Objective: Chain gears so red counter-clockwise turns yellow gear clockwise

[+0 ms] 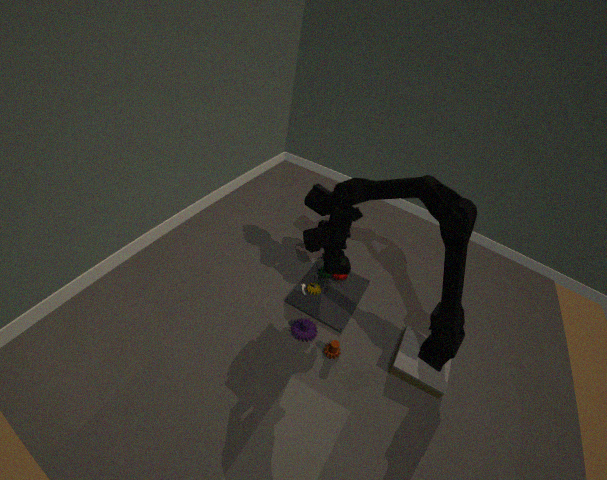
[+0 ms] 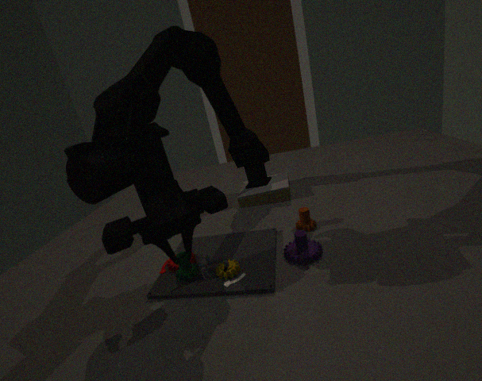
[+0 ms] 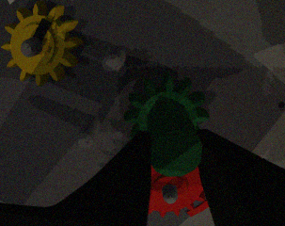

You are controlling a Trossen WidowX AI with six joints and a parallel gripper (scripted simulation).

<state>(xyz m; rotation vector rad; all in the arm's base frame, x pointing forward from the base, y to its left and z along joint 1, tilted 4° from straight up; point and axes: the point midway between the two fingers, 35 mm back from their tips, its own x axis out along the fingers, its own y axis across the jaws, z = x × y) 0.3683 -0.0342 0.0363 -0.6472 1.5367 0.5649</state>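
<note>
My gripper tip is now 1 cm above the green gear. Round my gripper tip: yellow gear 1 cm behind, 7 cm to the left, 2 cm below; grey board 5 cm behind, 4 cm to the left, 3 cm below; red gear 3 cm behind, 3 cm to the right, 2 cm below.
</note>
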